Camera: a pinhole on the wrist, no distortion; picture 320 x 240 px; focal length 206.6 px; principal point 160.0 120.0 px. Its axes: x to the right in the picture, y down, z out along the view. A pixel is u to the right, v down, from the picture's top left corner.
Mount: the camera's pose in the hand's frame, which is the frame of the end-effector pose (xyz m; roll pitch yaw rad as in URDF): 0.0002 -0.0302 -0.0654 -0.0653 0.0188 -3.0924
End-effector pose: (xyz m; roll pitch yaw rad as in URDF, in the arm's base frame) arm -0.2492 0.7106 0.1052 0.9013 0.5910 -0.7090
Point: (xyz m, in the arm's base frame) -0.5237 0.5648 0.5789
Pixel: 303.4 53.3
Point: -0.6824 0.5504 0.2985
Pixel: 305.4 194.1
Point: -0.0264 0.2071 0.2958
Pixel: 25.2 20.1
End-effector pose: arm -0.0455 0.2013 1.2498 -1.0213 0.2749 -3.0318
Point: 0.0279 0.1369 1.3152
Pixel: 266.5 60.2
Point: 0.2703 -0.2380 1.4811
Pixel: 275.1 43.8
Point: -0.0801 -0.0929 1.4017
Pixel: 143.1 85.6
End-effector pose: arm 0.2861 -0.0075 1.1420 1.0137 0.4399 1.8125
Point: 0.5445 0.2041 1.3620
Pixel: 137.5 65.3
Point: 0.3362 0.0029 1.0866
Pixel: 107.8 207.8
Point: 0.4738 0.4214 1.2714
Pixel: 21.7 59.8
